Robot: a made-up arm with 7 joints. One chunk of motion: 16 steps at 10 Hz.
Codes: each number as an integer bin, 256 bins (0 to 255) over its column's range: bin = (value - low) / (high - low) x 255, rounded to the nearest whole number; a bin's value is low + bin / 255 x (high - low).
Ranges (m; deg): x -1.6..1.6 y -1.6..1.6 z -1.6..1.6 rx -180..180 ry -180..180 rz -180..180
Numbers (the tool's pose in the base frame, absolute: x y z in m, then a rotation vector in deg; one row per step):
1: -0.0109 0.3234 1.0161 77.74 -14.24 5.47
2: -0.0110 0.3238 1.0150 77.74 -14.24 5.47
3: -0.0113 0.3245 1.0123 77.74 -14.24 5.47
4: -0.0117 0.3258 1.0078 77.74 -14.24 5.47
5: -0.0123 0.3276 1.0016 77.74 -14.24 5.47
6: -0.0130 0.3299 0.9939 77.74 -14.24 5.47
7: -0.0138 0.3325 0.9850 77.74 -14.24 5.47
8: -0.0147 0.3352 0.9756 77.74 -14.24 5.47
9: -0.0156 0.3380 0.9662 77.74 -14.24 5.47
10: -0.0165 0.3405 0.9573 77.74 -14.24 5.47
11: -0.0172 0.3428 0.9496 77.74 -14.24 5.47
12: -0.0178 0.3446 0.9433 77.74 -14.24 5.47
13: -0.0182 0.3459 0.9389 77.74 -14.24 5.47
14: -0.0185 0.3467 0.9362 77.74 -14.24 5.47
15: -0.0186 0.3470 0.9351 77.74 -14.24 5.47
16: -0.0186 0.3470 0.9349 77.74 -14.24 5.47
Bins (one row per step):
1: 127 153 208 183 117 131
2: 127 153 208 183 117 131
3: 127 153 208 183 117 131
4: 127 153 208 183 117 131
5: 127 154 207 183 117 131
6: 126 154 207 183 117 131
7: 126 154 206 183 117 131
8: 126 154 205 183 117 131
9: 126 154 204 183 117 131
10: 126 155 204 183 117 131
11: 126 155 203 183 117 131
12: 126 155 203 183 117 131
13: 126 155 202 183 117 131
14: 126 155 202 183 117 131
15: 126 155 202 183 117 131
16: 126 155 202 183 117 131

